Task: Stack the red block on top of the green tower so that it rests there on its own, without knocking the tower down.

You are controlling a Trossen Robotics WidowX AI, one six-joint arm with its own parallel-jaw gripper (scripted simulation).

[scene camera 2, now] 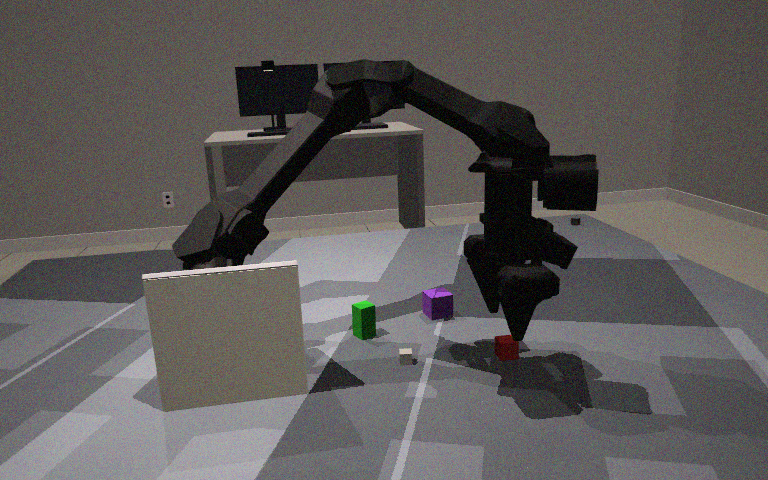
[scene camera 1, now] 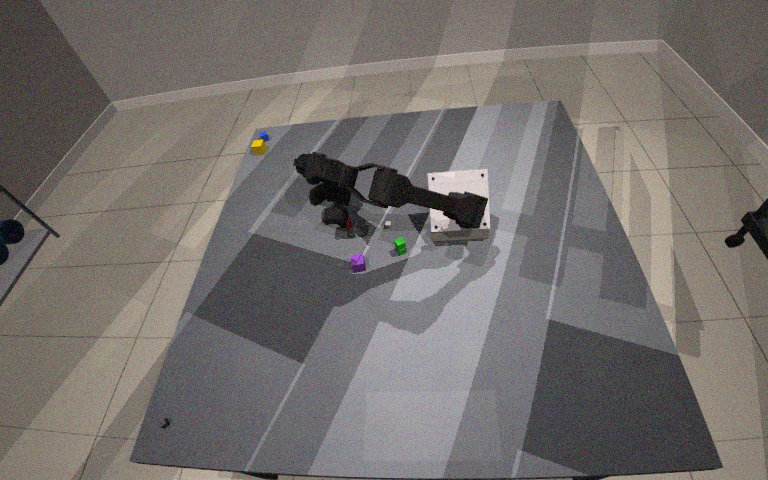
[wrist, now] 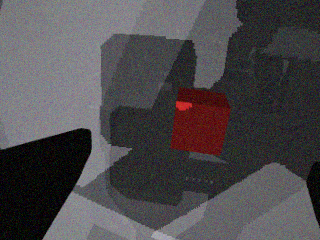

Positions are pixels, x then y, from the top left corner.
Scene:
gripper: scene camera 2; scene camera 1; wrist 200,156
same spot on gripper: (scene camera 1: 338,214) = (scene camera 2: 476,235)

